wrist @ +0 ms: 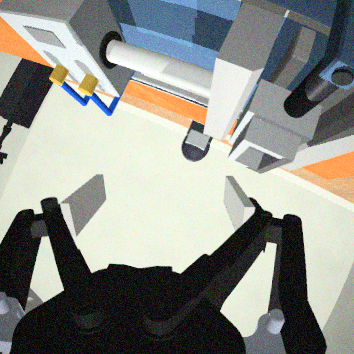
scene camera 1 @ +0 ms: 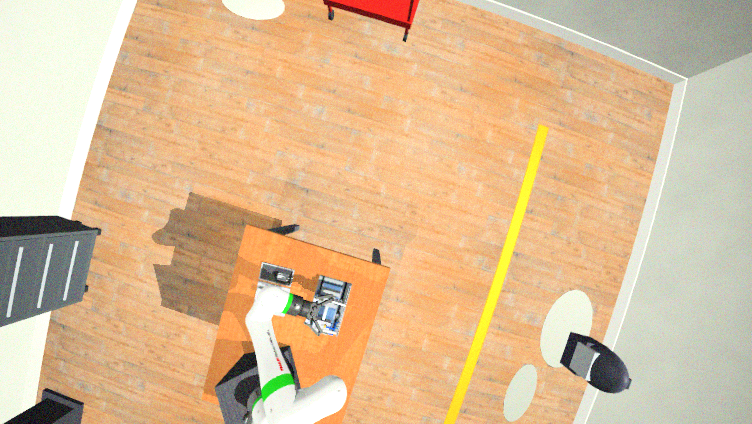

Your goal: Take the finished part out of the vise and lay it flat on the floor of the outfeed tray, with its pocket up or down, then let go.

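Where they show: gripper, between the fingertips: (wrist: 163,187) (scene camera 1: 339,318); arm's base, origin of its link: (scene camera 1: 262,399).
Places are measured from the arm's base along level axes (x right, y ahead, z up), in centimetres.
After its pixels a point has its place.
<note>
The vise (scene camera 1: 332,287) @[z -10.0, x 18.6, y 65.2 cm] (wrist: 175,25) @[z -10.1, x 16.6, y 52.0 cm] is blue with grey jaws and stands on the table. In the wrist view a grey block with a dark recess, seemingly the finished part (wrist: 282,131) @[z -5.9, x 16.3, y 60.3 cm], sits at the jaws at upper right. In scene camera 1 it is too small to tell. My gripper (scene camera 1: 329,317) @[z -0.4, x 27.1, y 54.2 cm] (wrist: 163,187) @[z -0.4, x 27.1, y 54.2 cm] is open and empty, its fingers wide apart beside the vise. The part is ahead of and to the right of the fingertips in the wrist view, apart from them. A small grey tray (scene camera 1: 276,266) @[z -15.1, x -15.6, y 65.7 cm] stands left of the vise; I cannot tell if it is the outfeed tray.
A grey block with brass fittings (wrist: 59,75) @[z -5.6, x 20.4, y 42.6 cm] and blue hoses stands at the vise's left end in the wrist view, with a white rod (wrist: 160,65) @[z -7.9, x 18.0, y 51.9 cm] beside it. My white arm (scene camera 1: 271,342) @[z 23.0, x 3.2, y 48.3 cm] reaches over the table (scene camera 1: 363,294) @[z -16.1, x 36.3, y 63.9 cm] and partly covers another light item below the tray.
</note>
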